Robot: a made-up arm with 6 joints. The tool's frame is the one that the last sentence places.
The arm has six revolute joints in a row. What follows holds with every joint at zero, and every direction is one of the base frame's. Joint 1 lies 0.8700 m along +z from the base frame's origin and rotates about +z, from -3.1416 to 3.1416 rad. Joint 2 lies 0.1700 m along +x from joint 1 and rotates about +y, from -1.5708 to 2.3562 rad. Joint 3 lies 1.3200 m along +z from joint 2 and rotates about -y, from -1.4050 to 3.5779 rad. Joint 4 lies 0.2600 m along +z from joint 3 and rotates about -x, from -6.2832 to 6.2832 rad. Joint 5 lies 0.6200 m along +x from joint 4 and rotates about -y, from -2.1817 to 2.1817 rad. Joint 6 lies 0.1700 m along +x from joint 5 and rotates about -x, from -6.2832 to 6.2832 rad. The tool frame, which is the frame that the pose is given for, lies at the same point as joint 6; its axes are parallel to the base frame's.
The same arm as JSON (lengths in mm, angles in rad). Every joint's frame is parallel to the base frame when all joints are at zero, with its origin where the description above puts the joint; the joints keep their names.
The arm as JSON. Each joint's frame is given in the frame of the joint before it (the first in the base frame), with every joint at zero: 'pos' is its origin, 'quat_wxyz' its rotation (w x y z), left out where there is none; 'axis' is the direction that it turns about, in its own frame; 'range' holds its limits. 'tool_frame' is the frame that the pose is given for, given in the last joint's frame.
{"length_unit": "mm", "angle_unit": "rad", "joints": [
  {"joint": "joint 1", "pos": [0.0, 0.0, 870.0], "axis": "+z", "range": [-3.1416, 3.1416]},
  {"joint": "joint 2", "pos": [170.0, 0.0, 0.0], "axis": "+y", "range": [-1.5708, 2.3562]},
  {"joint": "joint 3", "pos": [0.0, 0.0, 1320.0], "axis": "-y", "range": [-1.405, 3.5779]},
  {"joint": "joint 4", "pos": [0.0, 0.0, 260.0], "axis": "-x", "range": [-6.2832, 6.2832]},
  {"joint": "joint 5", "pos": [620.0, 0.0, 0.0], "axis": "-y", "range": [-2.1817, 2.1817]},
  {"joint": "joint 6", "pos": [170.0, 0.0, 0.0], "axis": "-x", "range": [-6.2832, 6.2832]}
], "tool_frame": {"pos": [0.0, 0.0, 0.0]}}

